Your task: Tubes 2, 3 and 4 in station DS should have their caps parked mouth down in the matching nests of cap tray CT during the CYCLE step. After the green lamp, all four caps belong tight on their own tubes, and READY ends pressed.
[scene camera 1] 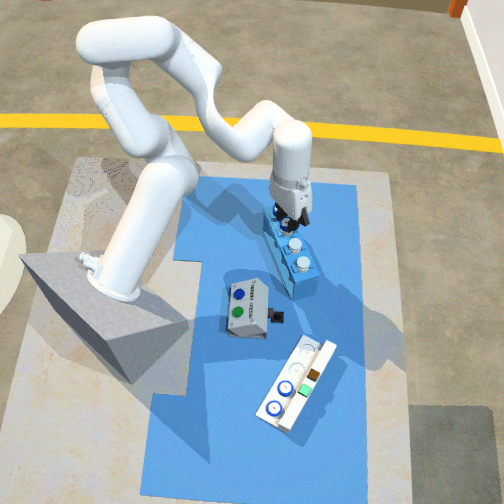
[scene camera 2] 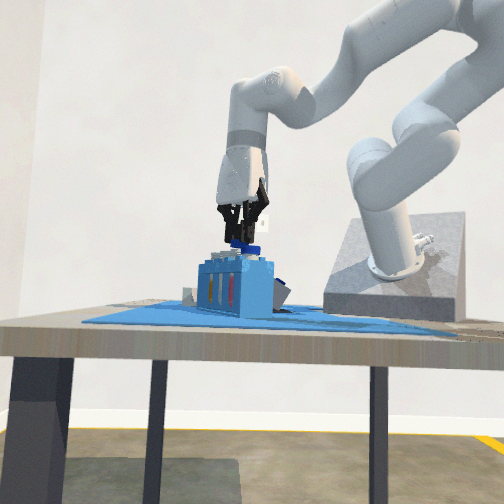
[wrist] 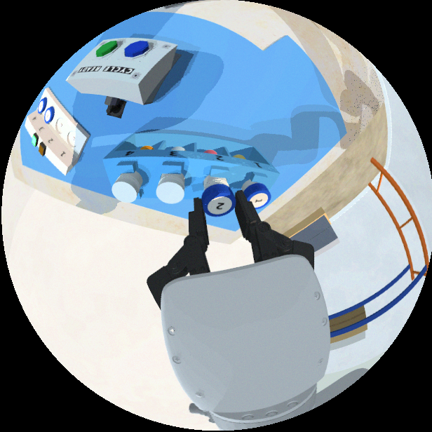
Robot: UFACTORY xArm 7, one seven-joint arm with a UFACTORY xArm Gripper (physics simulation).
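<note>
My gripper point(scene camera 1: 293, 224) point(scene camera 2: 240, 239) point(wrist: 218, 203) is shut on the blue cap 2 point(wrist: 218, 202) at tube 2 of blue station DS point(scene camera 1: 304, 291) point(scene camera 2: 257, 291) point(wrist: 150, 168). Part of the white threaded neck shows beneath the cap; whether it is tight, I cannot tell. Cap 1 point(scene camera 2: 253, 250) point(wrist: 257, 196) sits on tube 1, beside the right finger. Tube 3 point(scene camera 1: 295, 245) point(wrist: 170, 189) and tube 4 point(scene camera 1: 303, 263) point(wrist: 126, 190) have bare white tops. White cap tray CT point(scene camera 1: 261, 413) point(wrist: 57, 147) holds cap 3 point(scene camera 1: 285, 388) point(wrist: 49, 114) and cap 4 point(scene camera 1: 274, 408) point(wrist: 42, 105). Its nests 1 and 2 are empty.
The tray's green lamp point(scene camera 1: 305, 390) point(wrist: 35, 139) looks bright; the amber lamp point(scene camera 1: 313, 374) point(wrist: 42, 149) is dark. A grey box point(scene camera 1: 257, 320) point(scene camera 2: 281, 295) bears the blue CYCLE button point(scene camera 1: 239, 294) point(wrist: 137, 48) and green READY button point(scene camera 1: 237, 311) point(wrist: 106, 48), between station and tray.
</note>
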